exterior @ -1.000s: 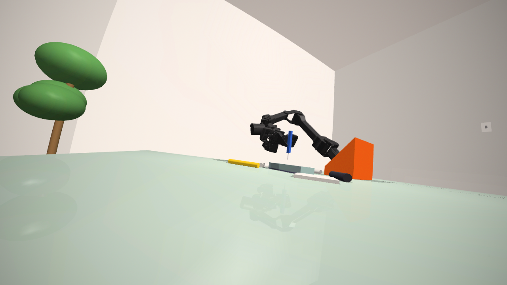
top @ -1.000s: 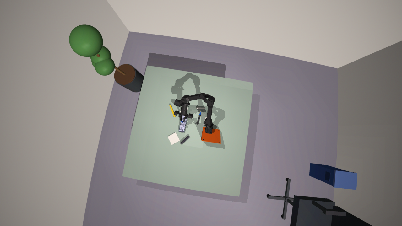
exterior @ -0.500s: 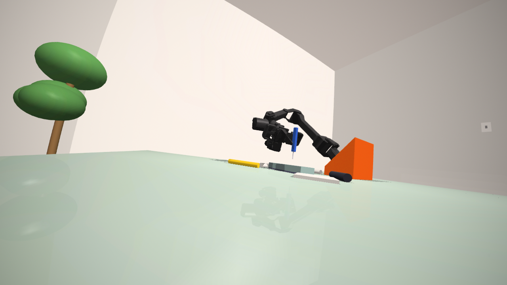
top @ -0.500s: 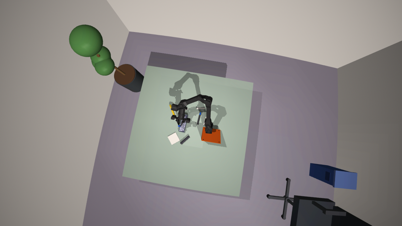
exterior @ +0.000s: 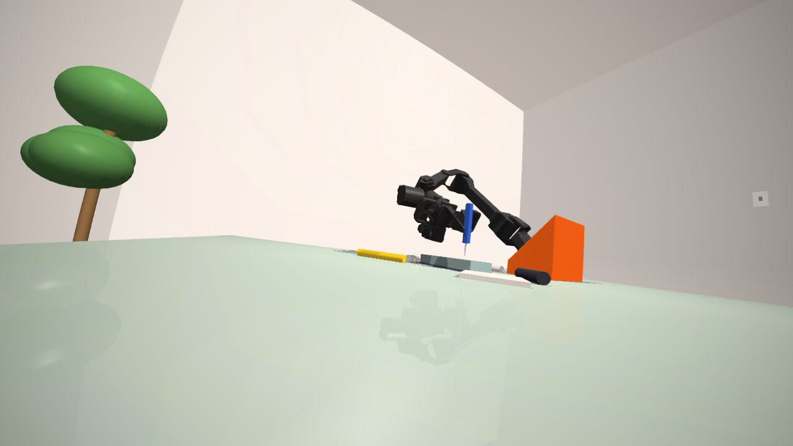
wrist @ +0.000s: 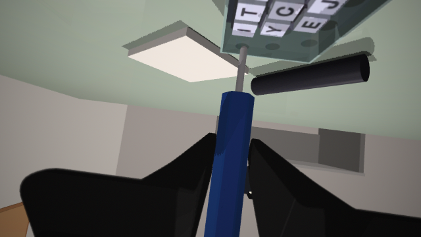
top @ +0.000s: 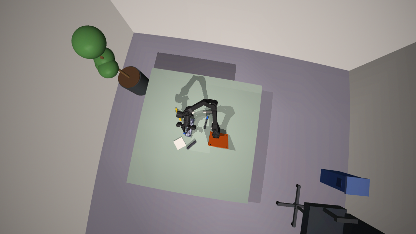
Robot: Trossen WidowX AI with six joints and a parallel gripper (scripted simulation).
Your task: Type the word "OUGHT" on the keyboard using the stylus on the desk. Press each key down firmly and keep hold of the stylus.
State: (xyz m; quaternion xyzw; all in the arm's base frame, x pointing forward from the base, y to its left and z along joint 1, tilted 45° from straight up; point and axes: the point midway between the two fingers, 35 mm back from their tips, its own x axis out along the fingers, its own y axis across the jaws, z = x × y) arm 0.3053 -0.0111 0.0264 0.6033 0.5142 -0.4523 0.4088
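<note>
The white pad lies 6 cm ahead of my gripper tip, 12 cm to the left of it and 9 cm below it. The rest, counted from my gripper tip: yellow pencil (11 cm ahead, 19 cm to the right, 8 cm below); blue stylus (1 cm below).
</note>
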